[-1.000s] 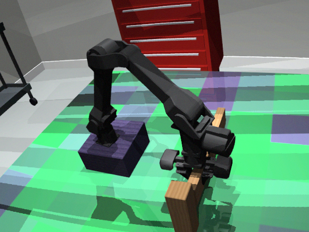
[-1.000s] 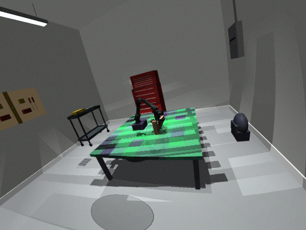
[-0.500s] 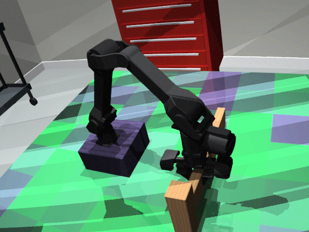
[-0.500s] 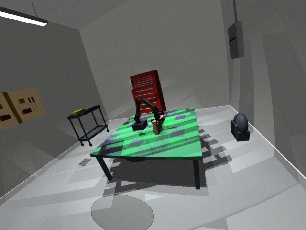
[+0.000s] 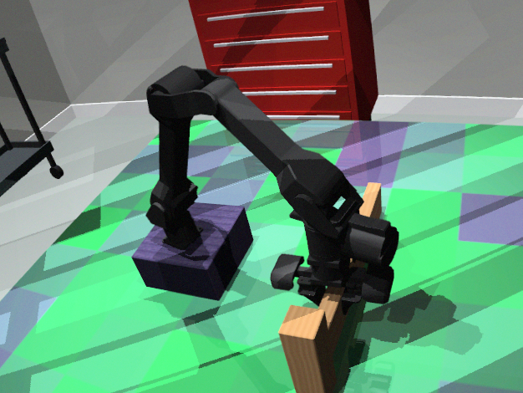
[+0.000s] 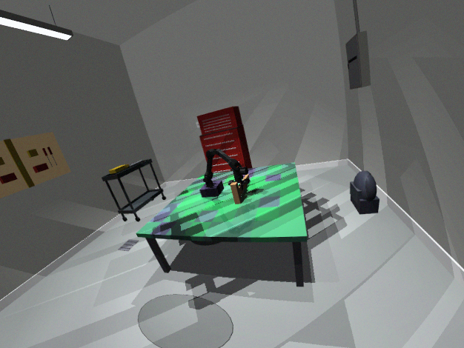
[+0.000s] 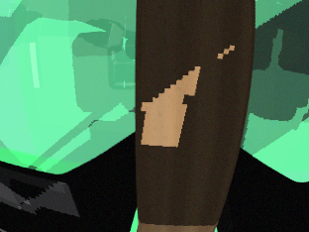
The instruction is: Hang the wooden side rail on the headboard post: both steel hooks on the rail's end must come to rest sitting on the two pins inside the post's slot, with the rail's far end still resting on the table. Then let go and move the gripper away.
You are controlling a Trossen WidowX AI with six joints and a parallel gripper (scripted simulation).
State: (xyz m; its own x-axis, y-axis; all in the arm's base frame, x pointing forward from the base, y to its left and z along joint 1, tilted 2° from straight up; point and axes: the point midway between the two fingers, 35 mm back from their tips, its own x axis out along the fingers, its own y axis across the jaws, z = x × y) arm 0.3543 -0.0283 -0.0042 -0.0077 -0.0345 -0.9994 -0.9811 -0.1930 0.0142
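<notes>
Right now the wooden headboard post is 120 mm to the right of my gripper tip, 40 mm above it and 20 mm ahead of it.
</notes>
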